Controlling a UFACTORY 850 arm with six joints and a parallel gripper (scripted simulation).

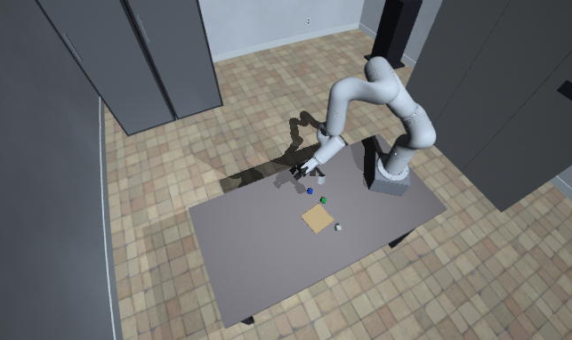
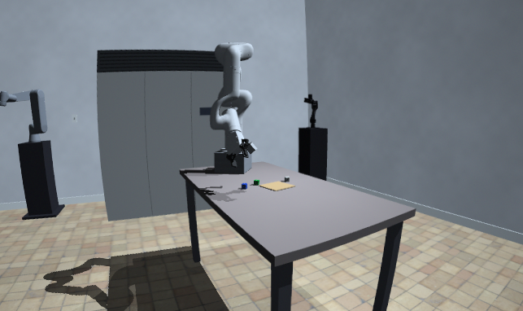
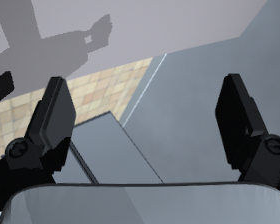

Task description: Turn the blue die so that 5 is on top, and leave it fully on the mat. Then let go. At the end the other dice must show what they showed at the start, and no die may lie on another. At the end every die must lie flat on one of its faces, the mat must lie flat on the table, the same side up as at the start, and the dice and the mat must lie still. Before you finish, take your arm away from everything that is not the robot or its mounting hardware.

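My gripper is now 60 mm past the blue die, 40 mm to the right of it and 150 mm above it. The rest, counted from my hand: white die (100 mm behind, 320 mm to the left, 150 mm below); green die (100 mm behind, 130 mm to the left, 150 mm below); mat (20 mm behind, 220 mm to the left, 160 mm below).
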